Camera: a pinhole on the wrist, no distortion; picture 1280 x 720 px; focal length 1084.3 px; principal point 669.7 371.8 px. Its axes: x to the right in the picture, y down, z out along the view. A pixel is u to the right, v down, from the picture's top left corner.
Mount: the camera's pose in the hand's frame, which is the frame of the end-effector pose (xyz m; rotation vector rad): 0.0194 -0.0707 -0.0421 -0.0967 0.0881 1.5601
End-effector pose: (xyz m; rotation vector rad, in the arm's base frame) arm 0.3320 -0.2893 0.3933 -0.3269 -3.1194 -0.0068
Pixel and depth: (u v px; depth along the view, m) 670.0 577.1 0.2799
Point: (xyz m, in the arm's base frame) 0.3574 -0.3319 0.1574
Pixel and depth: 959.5 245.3 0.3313
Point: 0.2863 -0.2215 0.1171
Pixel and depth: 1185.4 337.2 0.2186
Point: 0.3177 -0.2262 0.2309
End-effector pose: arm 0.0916 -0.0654 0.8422 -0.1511 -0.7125 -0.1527
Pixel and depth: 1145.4 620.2 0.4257
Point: -0.1638 0.1713 1.0437
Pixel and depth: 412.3 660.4 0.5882
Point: -0.3958 -0.0832 1.1772
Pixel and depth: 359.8 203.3 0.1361
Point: 0.0410 -0.1418 0.9493
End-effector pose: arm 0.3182 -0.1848 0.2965 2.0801 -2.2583 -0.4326
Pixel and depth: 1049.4 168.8 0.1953
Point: 0.2621 -0.2129 0.1540
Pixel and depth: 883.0 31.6 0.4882
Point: 0.1290 -0.2719 -0.1269
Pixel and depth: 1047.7 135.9 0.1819
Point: 0.2709 -0.2185 0.1642
